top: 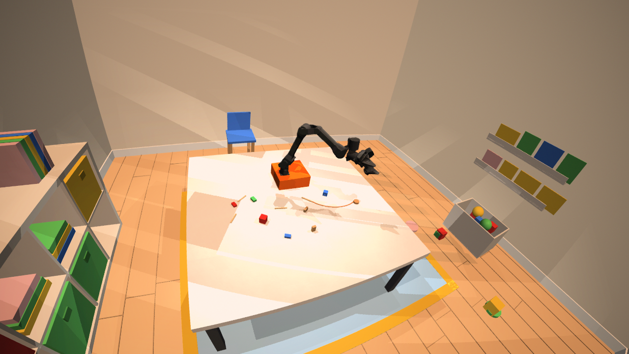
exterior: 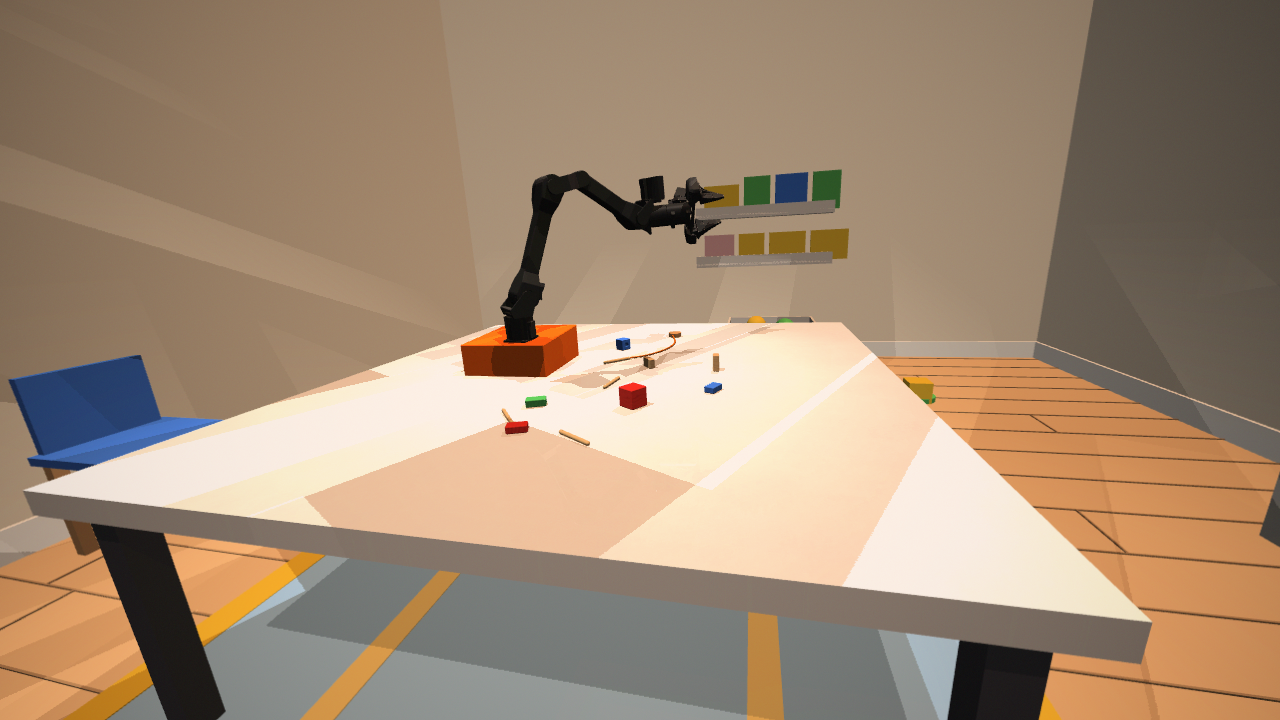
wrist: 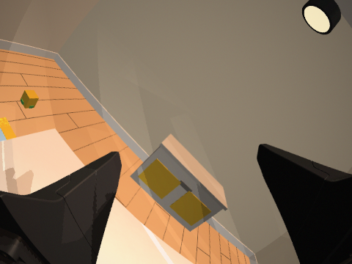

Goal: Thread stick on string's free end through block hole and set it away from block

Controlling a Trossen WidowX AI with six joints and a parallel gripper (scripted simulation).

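Right now the blue cube is 360 mm below my gripper tip, 270 mm behind it and 130 mm to the right of it. Round my gripper tip: thin wooden stick: 370 mm below, 260 mm to the right, 220 mm behind; then round wooden button: 370 mm below, 160 mm behind, 60 mm to the left; then flat blue piece: 460 mm to the right, 370 mm below, 50 mm ahead.
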